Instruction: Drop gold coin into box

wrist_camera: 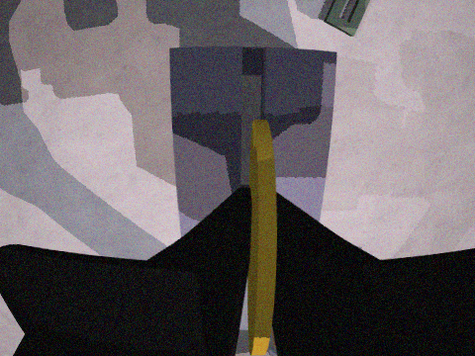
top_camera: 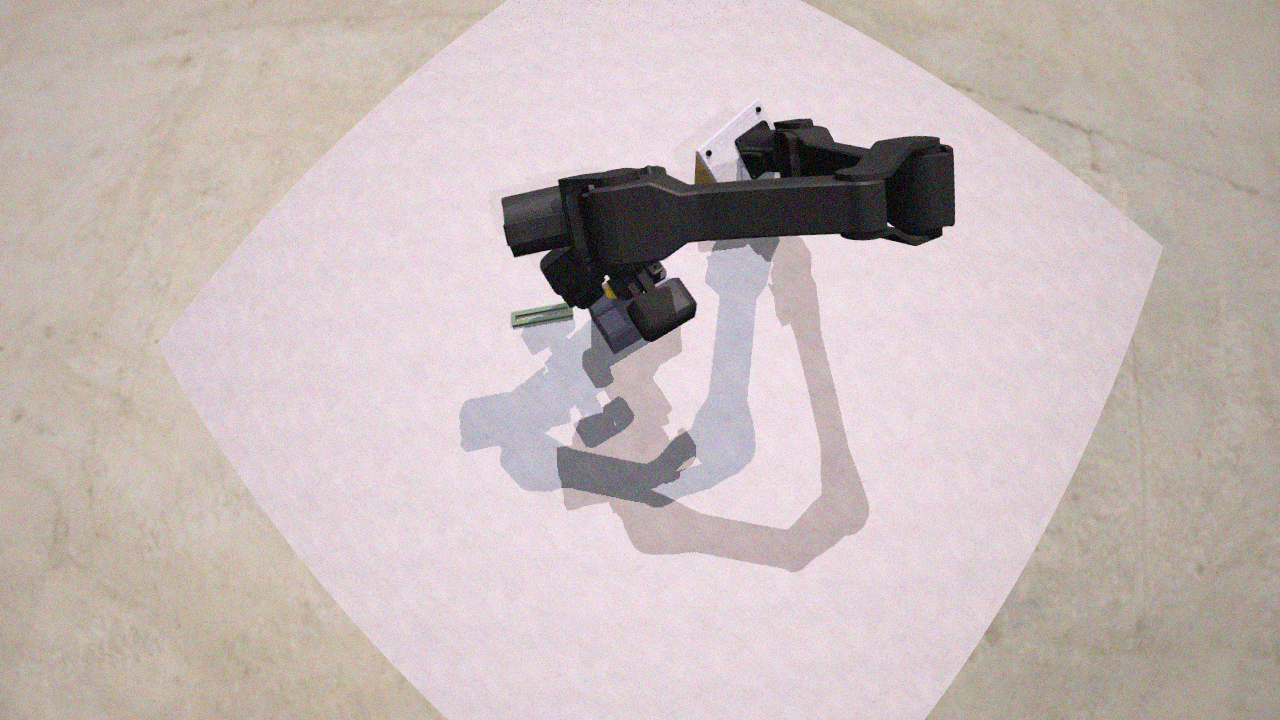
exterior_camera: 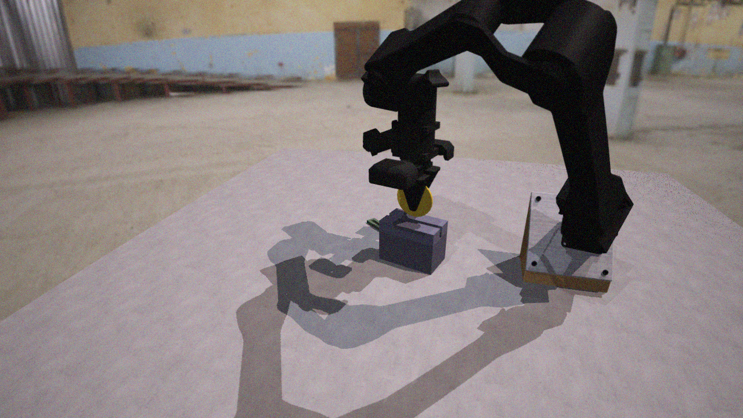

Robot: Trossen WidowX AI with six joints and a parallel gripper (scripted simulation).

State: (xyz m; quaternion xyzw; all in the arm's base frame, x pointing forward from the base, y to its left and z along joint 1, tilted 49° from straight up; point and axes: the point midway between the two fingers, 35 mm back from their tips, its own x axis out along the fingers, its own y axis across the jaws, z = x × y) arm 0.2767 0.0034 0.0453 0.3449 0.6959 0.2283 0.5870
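Now: gripper tip 20 mm below the coin.
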